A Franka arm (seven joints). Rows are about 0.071 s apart.
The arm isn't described. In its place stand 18 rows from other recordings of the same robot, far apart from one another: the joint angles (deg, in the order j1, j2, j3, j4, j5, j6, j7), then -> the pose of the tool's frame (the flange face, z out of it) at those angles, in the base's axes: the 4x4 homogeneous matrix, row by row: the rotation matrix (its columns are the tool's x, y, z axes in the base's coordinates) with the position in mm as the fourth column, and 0 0 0 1 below.
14.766 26.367 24.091 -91.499 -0.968 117.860 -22.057 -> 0.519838, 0.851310, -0.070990, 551.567; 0.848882, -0.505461, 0.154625, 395.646; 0.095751, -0.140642, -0.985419, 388.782; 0, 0, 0, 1
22.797 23.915 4.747 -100.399 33.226 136.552 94.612 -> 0.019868, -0.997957, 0.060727, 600.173; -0.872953, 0.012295, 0.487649, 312.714; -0.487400, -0.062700, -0.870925, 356.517; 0, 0, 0, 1
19.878 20.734 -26.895 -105.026 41.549 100.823 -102.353 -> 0.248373, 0.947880, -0.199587, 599.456; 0.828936, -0.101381, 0.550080, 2.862; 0.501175, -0.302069, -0.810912, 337.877; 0, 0, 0, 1
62.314 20.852 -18.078 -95.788 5.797 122.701 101.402 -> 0.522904, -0.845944, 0.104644, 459.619; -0.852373, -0.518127, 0.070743, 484.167; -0.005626, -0.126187, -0.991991, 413.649; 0, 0, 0, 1
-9.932 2.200 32.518 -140.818 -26.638 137.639 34.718 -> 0.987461, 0.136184, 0.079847, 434.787; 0.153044, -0.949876, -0.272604, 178.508; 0.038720, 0.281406, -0.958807, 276.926; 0, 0, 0, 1
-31.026 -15.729 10.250 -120.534 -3.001 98.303 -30.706 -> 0.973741, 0.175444, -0.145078, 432.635; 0.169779, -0.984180, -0.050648, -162.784; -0.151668, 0.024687, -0.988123, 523.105; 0, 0, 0, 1
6.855 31.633 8.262 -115.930 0.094 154.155 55.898 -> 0.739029, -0.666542, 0.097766, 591.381; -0.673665, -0.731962, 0.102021, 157.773; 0.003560, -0.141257, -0.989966, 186.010; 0, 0, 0, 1
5.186 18.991 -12.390 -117.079 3.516 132.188 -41.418 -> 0.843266, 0.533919, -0.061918, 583.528; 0.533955, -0.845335, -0.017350, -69.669; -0.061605, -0.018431, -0.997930, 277.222; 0, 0, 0, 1
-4.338 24.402 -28.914 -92.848 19.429 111.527 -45.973 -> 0.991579, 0.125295, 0.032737, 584.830; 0.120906, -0.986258, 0.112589, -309.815; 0.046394, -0.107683, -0.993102, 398.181; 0, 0, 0, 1
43.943 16.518 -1.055 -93.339 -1.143 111.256 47.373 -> 0.996936, -0.070362, 0.034182, 475.456; -0.070378, -0.997520, -0.000739, 441.333; 0.034149, -0.001669, -0.999415, 454.891; 0, 0, 0, 1
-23.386 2.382 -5.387 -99.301 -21.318 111.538 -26.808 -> 0.997212, 0.074563, -0.003002, 509.544; 0.067553, -0.919083, -0.388231, -306.615; -0.031707, 0.386946, -0.921557, 562.678; 0, 0, 0, 1
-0.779 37.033 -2.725 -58.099 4.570 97.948 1.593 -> 0.994890, -0.086248, 0.052482, 738.736; -0.088767, -0.994908, 0.047729, -26.393; 0.048098, -0.052144, -0.997481, 481.268; 0, 0, 0, 1
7.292 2.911 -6.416 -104.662 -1.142 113.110 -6.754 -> 0.985606, 0.138311, 0.097218, 587.226; 0.141109, -0.989739, -0.022480, 8.790; 0.093111, 0.035875, -0.995009, 509.308; 0, 0, 0, 1
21.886 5.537 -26.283 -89.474 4.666 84.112 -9.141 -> 0.981528, 0.075850, -0.175639, 566.087; 0.086232, -0.994905, 0.052239, -22.800; -0.170782, -0.066419, -0.983068, 571.900; 0, 0, 0, 1
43.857 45.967 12.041 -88.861 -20.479 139.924 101.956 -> 0.811864, -0.566805, 0.140033, 420.157; -0.577843, -0.814369, 0.053854, 577.528; 0.083514, -0.124639, -0.988681, 191.900; 0, 0, 0, 1
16.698 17.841 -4.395 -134.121 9.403 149.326 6.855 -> 0.997630, -0.046024, -0.051146, 500.802; -0.043466, -0.997800, 0.050053, 104.367; -0.053338, -0.047711, -0.997436, 197.865; 0, 0, 0, 1
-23.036 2.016 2.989 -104.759 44.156 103.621 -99.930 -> 0.278914, 0.925742, 0.255360, 558.789; 0.679291, -0.378150, 0.628941, -142.550; 0.678801, -0.001957, -0.734319, 525.044; 0, 0, 0, 1
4.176 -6.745 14.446 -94.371 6.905 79.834 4.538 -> 0.955891, 0.245858, -0.160703, 465.548; 0.255275, -0.966019, 0.040518, 180.684; -0.145280, -0.079754, -0.986171, 635.377; 0, 0, 0, 1
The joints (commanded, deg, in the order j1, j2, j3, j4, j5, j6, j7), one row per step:
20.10, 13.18, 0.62, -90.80, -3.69, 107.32, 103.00
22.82, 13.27, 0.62, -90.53, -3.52, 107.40, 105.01
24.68, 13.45, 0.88, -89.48, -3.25, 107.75, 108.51
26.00, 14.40, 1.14, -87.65, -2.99, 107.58, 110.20
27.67, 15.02, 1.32, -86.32, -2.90, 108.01, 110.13
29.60, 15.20, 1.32, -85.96, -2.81, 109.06, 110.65
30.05, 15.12, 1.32, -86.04, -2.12, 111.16, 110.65
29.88, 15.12, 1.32, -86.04, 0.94, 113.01, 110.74
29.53, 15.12, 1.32, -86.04, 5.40, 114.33, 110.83
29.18, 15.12, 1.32, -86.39, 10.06, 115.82, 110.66
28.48, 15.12, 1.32, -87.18, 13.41, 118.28, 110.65
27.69, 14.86, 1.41, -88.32, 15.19, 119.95, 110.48
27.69, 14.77, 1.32, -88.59, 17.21, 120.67, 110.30
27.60, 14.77, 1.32, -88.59, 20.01, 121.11, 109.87
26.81, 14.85, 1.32, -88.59, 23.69, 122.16, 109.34
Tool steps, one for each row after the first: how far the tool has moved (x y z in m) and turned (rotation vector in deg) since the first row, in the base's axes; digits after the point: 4 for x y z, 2 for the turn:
-0.0104, 0.0288, 0.0014, 0.41, -0.24, 0.68
-0.0172, 0.0519, 0.0089, 1.52, -1.29, -0.74
-0.0196, 0.0705, 0.0135, 2.30, -1.78, -0.92
-0.0249, 0.0913, 0.0187, 3.00, -2.67, 0.99
-0.0333, 0.1121, 0.0215, 3.80, -3.64, 2.44
-0.0339, 0.1190, 0.0255, 5.45, -5.10, 2.83
-0.0323, 0.1218, 0.0290, 8.96, -5.24, 1.83
-0.0309, 0.1234, 0.0318, 13.33, -4.29, 0.16
-0.0295, 0.1246, 0.0322, 17.72, -3.15, -1.46
-0.0241, 0.1207, 0.0306, 21.22, -3.21, -3.45
-0.0205, 0.1140, 0.0272, 22.96, -3.29, -4.86
-0.0202, 0.1144, 0.0277, 24.81, -2.92, -5.57
-0.0200, 0.1154, 0.0292, 27.25, -2.15, -6.29
-0.0146, 0.1098, 0.0313, 30.61, -1.70, -8.05

